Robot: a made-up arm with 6 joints.
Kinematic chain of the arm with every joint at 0, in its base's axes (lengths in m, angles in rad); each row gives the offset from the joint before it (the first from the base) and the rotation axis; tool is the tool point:
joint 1: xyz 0 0 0.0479 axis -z
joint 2: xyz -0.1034 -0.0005 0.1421 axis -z
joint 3: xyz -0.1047 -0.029 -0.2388 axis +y
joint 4: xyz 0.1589 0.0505 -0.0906 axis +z
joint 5: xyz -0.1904 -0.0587 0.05 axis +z
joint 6: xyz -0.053 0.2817 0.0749 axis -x
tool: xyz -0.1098 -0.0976 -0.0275
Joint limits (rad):
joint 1: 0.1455..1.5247
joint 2: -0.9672..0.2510
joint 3: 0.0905..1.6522
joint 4: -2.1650..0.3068
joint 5: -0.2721..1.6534
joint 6: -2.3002..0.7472
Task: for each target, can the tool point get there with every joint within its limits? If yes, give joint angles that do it. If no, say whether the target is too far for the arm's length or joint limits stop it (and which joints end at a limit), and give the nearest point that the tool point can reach.
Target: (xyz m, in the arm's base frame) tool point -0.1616 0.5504 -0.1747
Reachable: yes | joints 0.5301 -0.6830 0.5352 -1.0708 0.2246 -1.8382
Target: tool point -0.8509 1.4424 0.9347
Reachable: no: too far | nearest point -0.3126 0.5299 0.1746 | short by 1.304 m
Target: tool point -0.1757 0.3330 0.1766
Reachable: yes | joints 1.2977 -0.8313 0.9754 -0.3863 0.7887 0.1050
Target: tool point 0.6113 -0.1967 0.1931
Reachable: no: joint limits stop it (at a limit: joint 1, joint 3, joint 4, joint 6) | nearest point 0.4374 -0.1121 0.0043 | short by 0.270 m
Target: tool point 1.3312 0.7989 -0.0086
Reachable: no: too far | nearest point 0.5625 0.3988 -0.1041 | short by 0.872 m
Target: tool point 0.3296 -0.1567 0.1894
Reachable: no: joint limits stop it (at a limit: joint 1, joint 2, joint 3, joint 6) | nearest point 0.3330 -0.1405 0.0071 | short by 0.183 m
